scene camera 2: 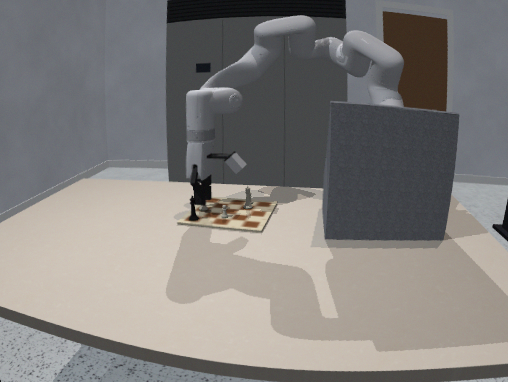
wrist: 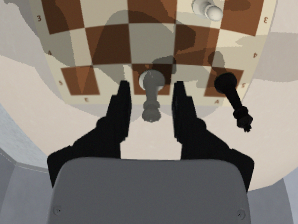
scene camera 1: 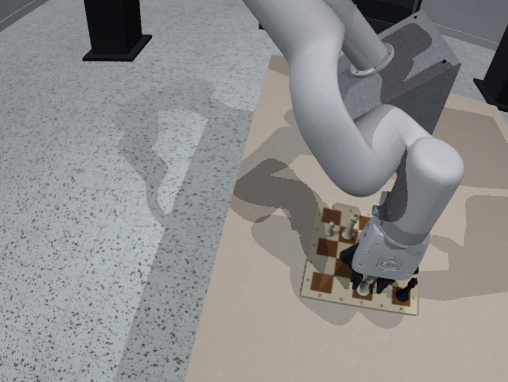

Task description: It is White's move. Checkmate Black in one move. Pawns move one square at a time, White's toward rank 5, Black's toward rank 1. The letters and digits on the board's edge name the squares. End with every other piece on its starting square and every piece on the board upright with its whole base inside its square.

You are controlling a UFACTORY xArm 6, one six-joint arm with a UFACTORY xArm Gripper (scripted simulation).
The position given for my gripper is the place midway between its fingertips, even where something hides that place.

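I can see my gripper (scene camera 1: 366,284), and it is visible as well at (scene camera 2: 203,202) and at (wrist: 151,93). There is a chessboard (scene camera 1: 326,278) in the scene, which I find again at (scene camera 2: 250,220) and, through the wrist view, at (wrist: 88,55). A black king (wrist: 225,83) is there too.
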